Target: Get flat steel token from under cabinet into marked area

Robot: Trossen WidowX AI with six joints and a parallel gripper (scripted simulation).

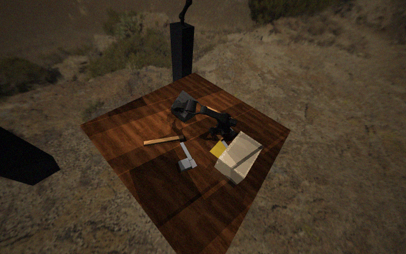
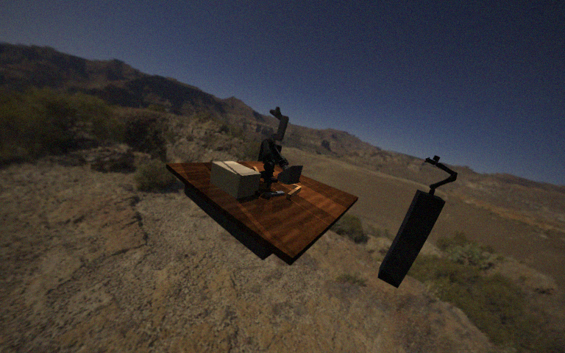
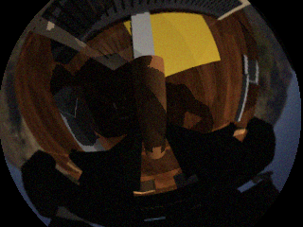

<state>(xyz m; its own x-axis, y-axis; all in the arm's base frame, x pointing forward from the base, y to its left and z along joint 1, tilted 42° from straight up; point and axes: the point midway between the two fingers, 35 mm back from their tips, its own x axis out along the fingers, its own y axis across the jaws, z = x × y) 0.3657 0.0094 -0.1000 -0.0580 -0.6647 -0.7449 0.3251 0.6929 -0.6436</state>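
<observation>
The grey bar lies 40 mm ahead of my gripper tip and 120 mm to the left of it. Round my gripper tip: steel token (230 mm ahead, 130 mm to the right, 10 mm below); grey block (390 mm to the right, 10 mm above); grey scraper (20 mm behind, 320 mm to the right).
</observation>
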